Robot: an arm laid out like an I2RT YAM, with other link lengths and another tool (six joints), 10 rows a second.
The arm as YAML. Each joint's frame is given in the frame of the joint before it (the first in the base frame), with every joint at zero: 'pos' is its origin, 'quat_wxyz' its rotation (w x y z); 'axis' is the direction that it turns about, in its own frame. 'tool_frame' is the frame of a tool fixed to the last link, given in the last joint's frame.
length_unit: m
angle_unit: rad
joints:
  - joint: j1
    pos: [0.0, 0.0, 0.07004]
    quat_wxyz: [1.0, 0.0, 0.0, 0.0]
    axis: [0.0, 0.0, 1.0]
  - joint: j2
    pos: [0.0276, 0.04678, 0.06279]
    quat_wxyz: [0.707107, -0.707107, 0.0, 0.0]
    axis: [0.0, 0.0, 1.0]
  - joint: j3
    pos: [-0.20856, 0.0, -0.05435]
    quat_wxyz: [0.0, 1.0, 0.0, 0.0]
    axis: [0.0, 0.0, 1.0]
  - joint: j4
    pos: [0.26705, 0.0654, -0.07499]
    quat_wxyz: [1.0, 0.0, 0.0, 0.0]
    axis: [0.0, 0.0, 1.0]
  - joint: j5
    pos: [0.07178, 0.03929, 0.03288]
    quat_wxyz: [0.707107, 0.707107, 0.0, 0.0]
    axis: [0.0, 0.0, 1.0]
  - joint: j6
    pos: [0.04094, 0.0, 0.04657]
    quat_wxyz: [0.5, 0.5, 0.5, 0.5]
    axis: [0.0, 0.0, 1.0]
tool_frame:
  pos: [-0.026, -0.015, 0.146]
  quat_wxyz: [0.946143, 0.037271, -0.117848, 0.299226]
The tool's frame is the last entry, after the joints.
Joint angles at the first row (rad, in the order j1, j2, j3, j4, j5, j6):
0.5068 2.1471 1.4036 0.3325 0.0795 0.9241
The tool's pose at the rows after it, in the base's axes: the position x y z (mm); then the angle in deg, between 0 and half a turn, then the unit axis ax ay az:
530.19, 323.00, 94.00, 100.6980, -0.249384, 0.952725, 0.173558
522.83, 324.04, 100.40, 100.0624, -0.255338, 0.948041, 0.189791
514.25, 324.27, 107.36, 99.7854, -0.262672, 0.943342, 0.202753
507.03, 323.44, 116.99, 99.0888, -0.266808, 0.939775, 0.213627
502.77, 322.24, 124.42, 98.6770, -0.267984, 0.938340, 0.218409
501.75, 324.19, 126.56, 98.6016, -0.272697, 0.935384, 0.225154
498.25, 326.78, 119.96, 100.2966, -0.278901, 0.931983, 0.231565
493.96, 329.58, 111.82, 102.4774, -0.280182, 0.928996, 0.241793
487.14, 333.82, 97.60, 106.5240, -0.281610, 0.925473, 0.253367
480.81, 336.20, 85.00, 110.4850, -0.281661, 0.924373, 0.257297
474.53, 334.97, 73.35, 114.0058, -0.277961, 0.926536, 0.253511
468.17, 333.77, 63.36, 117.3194, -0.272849, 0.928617, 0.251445
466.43, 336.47, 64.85, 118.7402, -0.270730, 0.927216, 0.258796
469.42, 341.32, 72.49, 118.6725, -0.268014, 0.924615, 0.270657
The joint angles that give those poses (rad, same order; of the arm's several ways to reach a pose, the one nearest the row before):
0.4995 2.1124 1.3468 0.3672 0.0463 0.9245
0.4996 2.0770 1.3041 0.3924 0.0227 0.9241
0.4999 2.0327 1.2598 0.4030 0.0013 0.9211
0.4999 1.9869 1.2198 0.4141 -0.0132 0.9203
0.4999 1.9541 1.1972 0.4129 -0.0185 0.9207
0.4995 1.9511 1.1973 0.4145 -0.0311 0.9180
0.4992 1.9526 1.1972 0.3912 -0.0532 0.9165
0.4988 1.9552 1.1976 0.3630 -0.0799 0.9245
0.4988 1.9632 1.2083 0.3004 -0.1192 0.9348
0.4992 1.9693 1.2243 0.2279 -0.1467 0.9409
0.4992 1.9690 1.2320 0.1600 -0.1581 0.9470
0.4992 1.9690 1.2408 0.0959 -0.1703 0.9558
0.4992 1.9694 1.2621 0.0567 -0.1890 0.9634
0.4992 1.9762 1.2922 0.0429 -0.2062 0.9741

